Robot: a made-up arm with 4 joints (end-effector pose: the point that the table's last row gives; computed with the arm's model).
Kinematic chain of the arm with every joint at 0, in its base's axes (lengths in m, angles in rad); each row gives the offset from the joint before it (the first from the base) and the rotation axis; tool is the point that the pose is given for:
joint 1: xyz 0 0 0.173 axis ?
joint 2: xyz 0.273 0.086 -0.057 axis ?
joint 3: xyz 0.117 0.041 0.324 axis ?
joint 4: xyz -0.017 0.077 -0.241 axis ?
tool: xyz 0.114 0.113 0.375
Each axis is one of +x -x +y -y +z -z.
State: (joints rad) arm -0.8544 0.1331 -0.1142 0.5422
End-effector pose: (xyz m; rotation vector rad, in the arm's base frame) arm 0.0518 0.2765 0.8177 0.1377 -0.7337 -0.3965
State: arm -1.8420 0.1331 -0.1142 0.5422
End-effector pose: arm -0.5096 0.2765 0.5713 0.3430 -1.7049 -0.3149
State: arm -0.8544 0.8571 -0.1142 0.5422
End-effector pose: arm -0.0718 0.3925 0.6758 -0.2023 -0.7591 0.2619
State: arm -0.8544 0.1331 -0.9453 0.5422
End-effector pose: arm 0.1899 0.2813 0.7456 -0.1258 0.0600 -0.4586
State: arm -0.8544 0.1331 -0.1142 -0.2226
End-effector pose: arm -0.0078 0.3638 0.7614 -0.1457 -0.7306 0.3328
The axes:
joint 1: +y
joint 2: +z
joint 3: -y
joint 4: -z

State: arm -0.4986 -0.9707 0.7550 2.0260
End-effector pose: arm 0.0544 0.0253 0.6445 -1.2729 1.0131 2.6563
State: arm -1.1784 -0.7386 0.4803 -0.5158
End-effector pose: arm -0.1710 0.2346 0.8007 -0.1251 -1.5542 -0.3734
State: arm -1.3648 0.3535 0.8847 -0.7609
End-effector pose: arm -0.2979 0.3491 0.4209 -0.9637 -2.1152 0.8269
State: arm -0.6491 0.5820 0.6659 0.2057
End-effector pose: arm -0.0571 0.3272 0.6884 0.1349 -1.2562 0.4479
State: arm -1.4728 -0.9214 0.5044 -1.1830
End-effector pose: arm -0.2982 0.2601 0.6797 -0.5624 -1.6878 -0.1191
